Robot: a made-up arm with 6 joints. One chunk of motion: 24 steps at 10 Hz.
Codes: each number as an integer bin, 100 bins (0 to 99) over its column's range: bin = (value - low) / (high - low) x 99, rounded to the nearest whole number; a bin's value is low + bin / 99 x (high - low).
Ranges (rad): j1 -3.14..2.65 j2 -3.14..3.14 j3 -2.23..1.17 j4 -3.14..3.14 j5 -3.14..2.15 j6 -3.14..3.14
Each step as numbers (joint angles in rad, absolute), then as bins.
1 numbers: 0.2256 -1.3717 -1.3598 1.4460 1.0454 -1.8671
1 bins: 58 28 25 72 78 20
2 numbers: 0.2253 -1.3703 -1.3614 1.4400 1.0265 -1.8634
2 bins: 58 28 25 72 78 20
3 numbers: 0.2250 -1.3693 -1.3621 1.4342 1.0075 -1.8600
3 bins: 58 28 25 72 78 20
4 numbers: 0.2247 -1.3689 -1.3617 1.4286 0.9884 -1.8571
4 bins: 58 28 25 72 77 20
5 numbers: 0.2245 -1.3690 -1.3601 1.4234 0.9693 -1.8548
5 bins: 58 28 25 72 77 20
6 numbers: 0.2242 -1.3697 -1.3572 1.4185 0.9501 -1.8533
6 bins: 58 28 25 72 77 20
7 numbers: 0.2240 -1.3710 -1.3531 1.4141 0.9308 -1.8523
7 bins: 58 28 26 72 76 20
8 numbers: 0.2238 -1.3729 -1.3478 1.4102 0.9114 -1.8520
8 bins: 58 28 26 72 76 20
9 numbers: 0.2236 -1.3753 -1.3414 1.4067 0.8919 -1.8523
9 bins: 58 28 26 72 75 20
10 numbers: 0.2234 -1.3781 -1.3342 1.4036 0.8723 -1.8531
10 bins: 58 28 26 72 75 20
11 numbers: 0.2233 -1.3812 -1.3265 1.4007 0.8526 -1.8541
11 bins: 58 28 26 72 75 20
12 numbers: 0.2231 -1.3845 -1.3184 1.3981 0.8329 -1.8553
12 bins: 58 28 27 72 74 20
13 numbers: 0.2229 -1.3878 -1.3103 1.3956 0.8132 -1.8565
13 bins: 58 28 27 72 74 20
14 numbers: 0.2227 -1.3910 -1.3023 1.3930 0.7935 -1.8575
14 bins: 57 28 27 71 74 20
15 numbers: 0.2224 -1.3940 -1.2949 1.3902 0.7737 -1.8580
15 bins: 57 28 27 71 73 20
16 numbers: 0.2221 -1.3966 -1.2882 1.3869 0.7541 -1.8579
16 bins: 57 27 27 71 73 20
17 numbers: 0.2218 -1.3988 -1.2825 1.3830 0.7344 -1.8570
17 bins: 57 27 28 71 73 20
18 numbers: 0.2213 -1.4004 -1.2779 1.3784 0.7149 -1.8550
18 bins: 57 27 28 71 72 20
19 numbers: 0.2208 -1.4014 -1.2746 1.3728 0.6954 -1.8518
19 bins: 57 27 28 71 72 20
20 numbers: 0.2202 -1.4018 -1.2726 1.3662 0.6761 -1.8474
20 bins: 57 27 28 71 71 20
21 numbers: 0.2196 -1.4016 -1.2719 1.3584 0.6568 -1.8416
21 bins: 57 27 28 71 71 20
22 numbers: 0.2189 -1.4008 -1.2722 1.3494 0.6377 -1.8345
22 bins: 57 27 28 71 71 21
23 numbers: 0.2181 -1.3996 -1.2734 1.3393 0.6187 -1.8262
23 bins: 57 27 28 71 70 21
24 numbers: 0.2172 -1.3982 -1.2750 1.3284 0.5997 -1.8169
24 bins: 57 27 28 70 70 21
